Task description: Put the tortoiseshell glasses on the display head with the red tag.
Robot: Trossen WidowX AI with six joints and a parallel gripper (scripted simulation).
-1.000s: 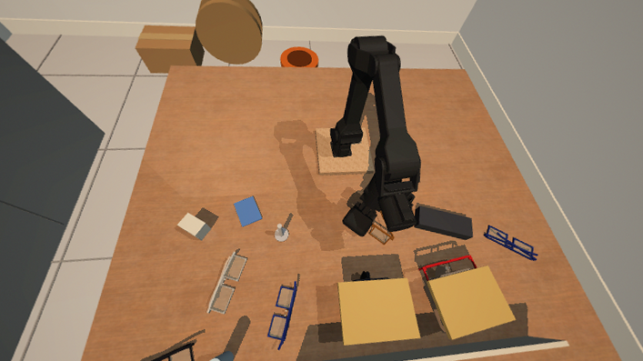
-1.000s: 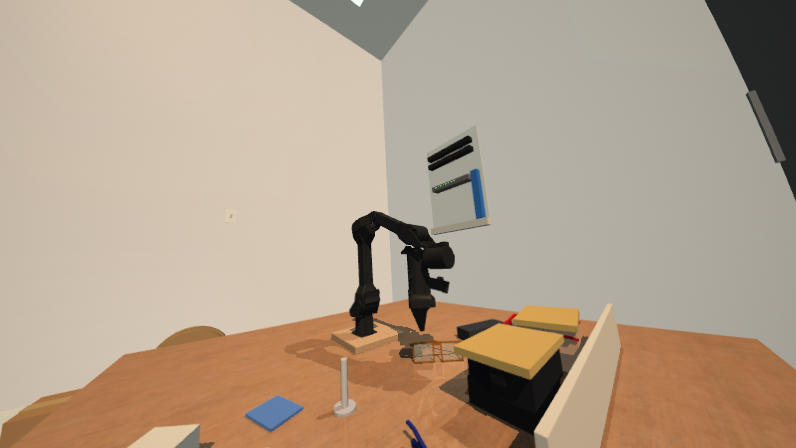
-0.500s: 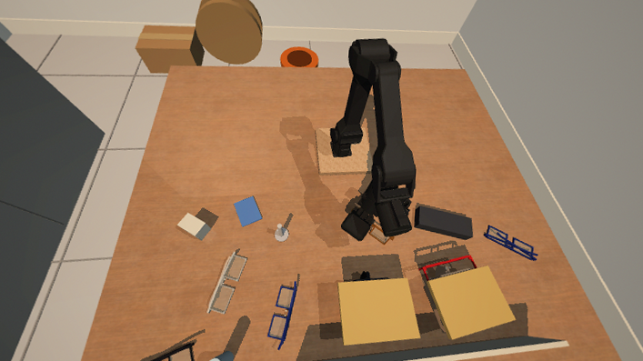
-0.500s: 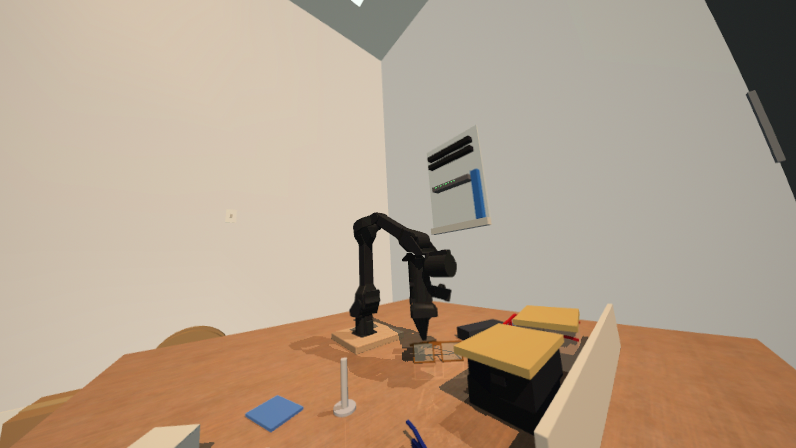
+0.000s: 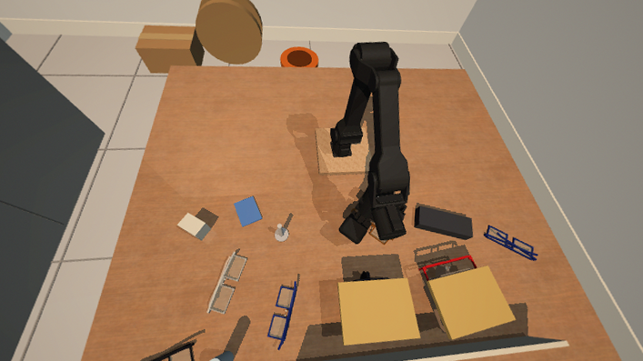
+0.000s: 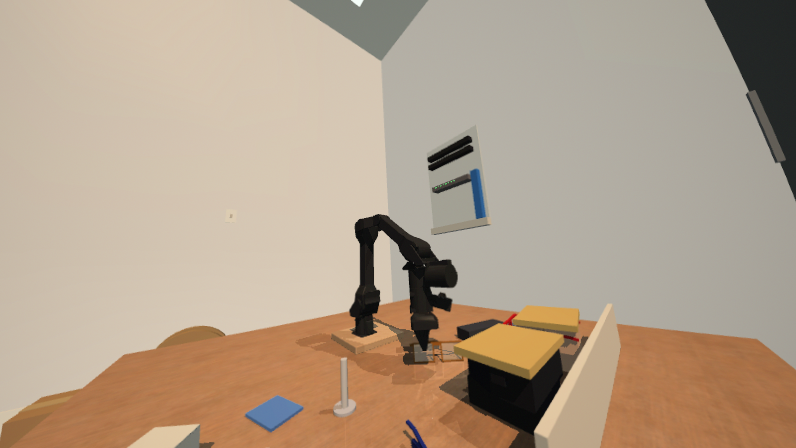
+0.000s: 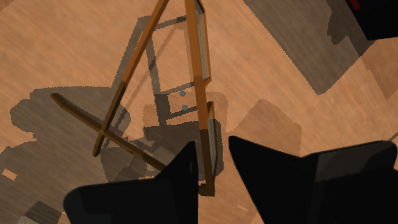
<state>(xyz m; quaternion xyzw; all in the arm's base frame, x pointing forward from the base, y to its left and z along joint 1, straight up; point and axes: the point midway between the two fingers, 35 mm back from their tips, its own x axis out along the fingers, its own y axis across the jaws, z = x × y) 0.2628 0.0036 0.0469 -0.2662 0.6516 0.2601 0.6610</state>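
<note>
The peg stand lies 230 mm to the right of my gripper tip and 10 mm below it. From my gripper tip the other things lie so: black box 40 mm ahead, 260 mm to the left, 10 mm below; blue pad 80 mm behind, 330 mm to the right, 30 mm below; display head 200 mm ahead, 30 mm to the right, 20 mm above.
</note>
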